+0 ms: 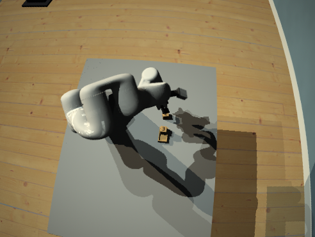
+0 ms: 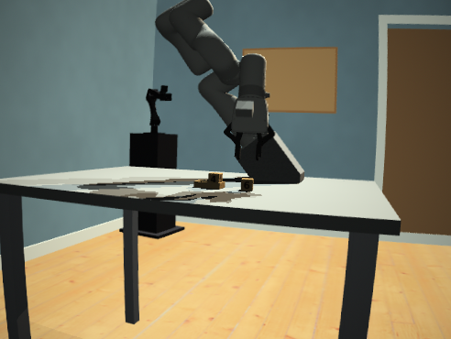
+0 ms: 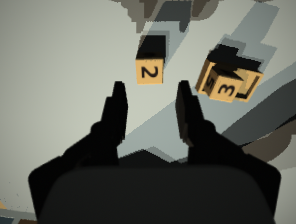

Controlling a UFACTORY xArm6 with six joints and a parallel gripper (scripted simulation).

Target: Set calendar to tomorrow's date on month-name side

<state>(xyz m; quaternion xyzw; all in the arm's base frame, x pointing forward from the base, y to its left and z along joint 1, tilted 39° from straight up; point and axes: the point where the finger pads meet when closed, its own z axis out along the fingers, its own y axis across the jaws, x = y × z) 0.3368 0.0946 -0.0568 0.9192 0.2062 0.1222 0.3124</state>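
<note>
Now: the wooden number cube 90 mm below my hand. From my hand the other things lie so: wooden calendar tray 110 mm to the right, 90 mm below, 10 mm ahead.
</note>
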